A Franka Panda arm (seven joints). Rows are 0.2 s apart.
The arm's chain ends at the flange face. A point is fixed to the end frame.
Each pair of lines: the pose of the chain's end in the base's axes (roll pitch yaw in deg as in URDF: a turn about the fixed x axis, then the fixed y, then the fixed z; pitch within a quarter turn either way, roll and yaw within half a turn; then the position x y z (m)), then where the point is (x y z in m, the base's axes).
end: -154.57 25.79 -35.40 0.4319 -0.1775 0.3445
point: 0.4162 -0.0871 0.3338
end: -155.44 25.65 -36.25 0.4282 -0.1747 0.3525
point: 0.4132 -0.0844 0.3408
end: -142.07 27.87 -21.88 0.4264 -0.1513 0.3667
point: 0.3986 -0.0634 0.3715
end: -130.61 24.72 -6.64 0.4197 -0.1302 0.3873
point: 0.3761 -0.0502 0.4022
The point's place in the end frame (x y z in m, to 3 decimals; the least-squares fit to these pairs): -0.054 -0.042 0.062
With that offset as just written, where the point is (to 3 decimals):
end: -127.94 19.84 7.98 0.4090 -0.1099 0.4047
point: 0.347 -0.043 0.418
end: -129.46 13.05 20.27 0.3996 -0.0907 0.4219
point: 0.323 -0.040 0.427
